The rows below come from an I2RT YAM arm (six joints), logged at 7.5 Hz.
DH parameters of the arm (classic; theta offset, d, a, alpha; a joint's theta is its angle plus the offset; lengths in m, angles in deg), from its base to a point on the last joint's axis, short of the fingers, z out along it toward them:
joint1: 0 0.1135 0.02 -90
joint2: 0 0 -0.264 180
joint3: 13.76 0 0.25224 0
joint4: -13.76 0 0.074 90
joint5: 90 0 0 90
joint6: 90 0.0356 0 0
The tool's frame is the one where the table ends.
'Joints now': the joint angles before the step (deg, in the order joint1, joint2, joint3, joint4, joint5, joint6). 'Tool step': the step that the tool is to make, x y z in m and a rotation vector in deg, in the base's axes. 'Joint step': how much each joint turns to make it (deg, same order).
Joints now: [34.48, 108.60, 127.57, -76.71, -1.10, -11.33]
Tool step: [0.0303, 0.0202, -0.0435, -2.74, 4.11, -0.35]
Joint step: [-0.06, 6.93, -0.05, 2.05, 0.09, 0.28]
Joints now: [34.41, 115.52, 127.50, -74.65, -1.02, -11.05]
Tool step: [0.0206, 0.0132, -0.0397, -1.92, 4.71, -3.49]
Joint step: [-0.06, 5.73, 0.01, 0.80, 0.47, 3.56]
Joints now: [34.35, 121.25, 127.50, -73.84, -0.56, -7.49]
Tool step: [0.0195, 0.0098, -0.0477, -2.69, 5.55, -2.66]
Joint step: [-0.37, 6.43, 0.00, 0.35, -0.08, 2.45]
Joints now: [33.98, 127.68, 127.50, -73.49, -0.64, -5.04]
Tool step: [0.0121, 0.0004, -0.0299, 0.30, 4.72, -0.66]
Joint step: [-1.00, 3.90, 0.02, 0.12, -2.85, 0.38]
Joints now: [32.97, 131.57, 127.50, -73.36, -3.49, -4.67]
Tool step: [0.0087, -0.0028, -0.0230, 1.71, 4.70, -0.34]
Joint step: [-1.16, 2.87, -0.14, -0.05, -4.04, -0.05]
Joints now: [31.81, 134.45, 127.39, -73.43, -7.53, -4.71]
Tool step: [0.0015, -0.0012, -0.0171, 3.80, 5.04, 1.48]
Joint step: [-0.67, 1.33, -1.58, 0.35, -6.12, -1.31]
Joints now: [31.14, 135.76, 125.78, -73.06, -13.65, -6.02]
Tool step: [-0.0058, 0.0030, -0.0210, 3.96, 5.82, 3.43]
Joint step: [0.20, 1.01, -3.13, 0.40, -6.67, -2.77]
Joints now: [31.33, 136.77, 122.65, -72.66, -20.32, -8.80]
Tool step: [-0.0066, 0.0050, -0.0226, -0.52, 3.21, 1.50]
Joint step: [0.85, 1.30, -2.86, 0.92, -1.26, -0.65]
